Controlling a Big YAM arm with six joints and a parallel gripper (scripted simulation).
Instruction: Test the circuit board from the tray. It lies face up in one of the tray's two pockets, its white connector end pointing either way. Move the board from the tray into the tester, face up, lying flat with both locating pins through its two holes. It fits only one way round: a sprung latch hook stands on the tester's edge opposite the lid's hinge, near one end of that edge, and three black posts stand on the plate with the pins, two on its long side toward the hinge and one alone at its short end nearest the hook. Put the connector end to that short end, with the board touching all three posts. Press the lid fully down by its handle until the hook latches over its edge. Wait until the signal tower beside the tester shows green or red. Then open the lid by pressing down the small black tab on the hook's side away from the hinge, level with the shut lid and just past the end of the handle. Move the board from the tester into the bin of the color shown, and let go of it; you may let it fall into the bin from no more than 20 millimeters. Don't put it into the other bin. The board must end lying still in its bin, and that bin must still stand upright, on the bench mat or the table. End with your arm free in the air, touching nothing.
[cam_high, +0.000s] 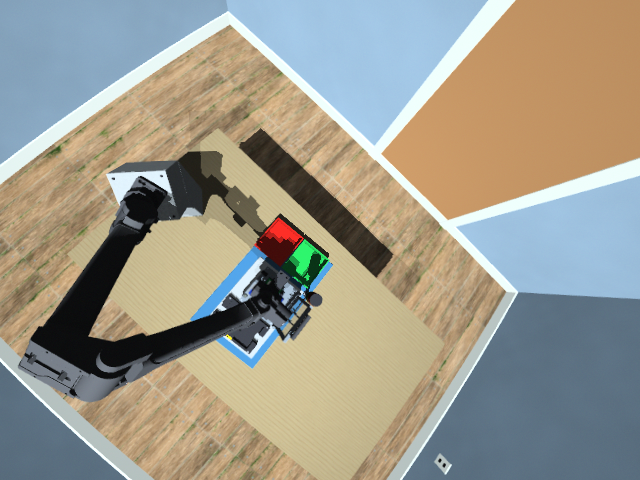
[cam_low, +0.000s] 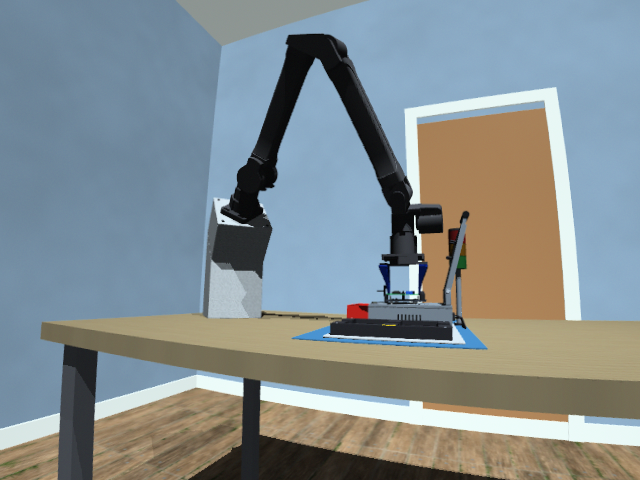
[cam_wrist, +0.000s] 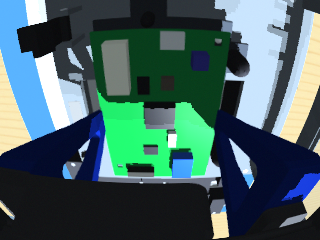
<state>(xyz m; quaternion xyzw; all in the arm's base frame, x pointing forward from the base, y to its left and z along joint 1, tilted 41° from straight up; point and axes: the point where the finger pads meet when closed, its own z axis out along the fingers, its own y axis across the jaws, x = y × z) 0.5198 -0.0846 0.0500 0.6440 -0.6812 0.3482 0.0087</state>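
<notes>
Now: hand right at the green circuit board. From my hand the other things lie so: black latch hook 70 mm to the left, 50 mm behind; tester plate 20 mm below, 10 mm to the left, 10 mm ahead; tester lid 120 mm ahead, 100 mm above, 20 mm to the right.
</notes>
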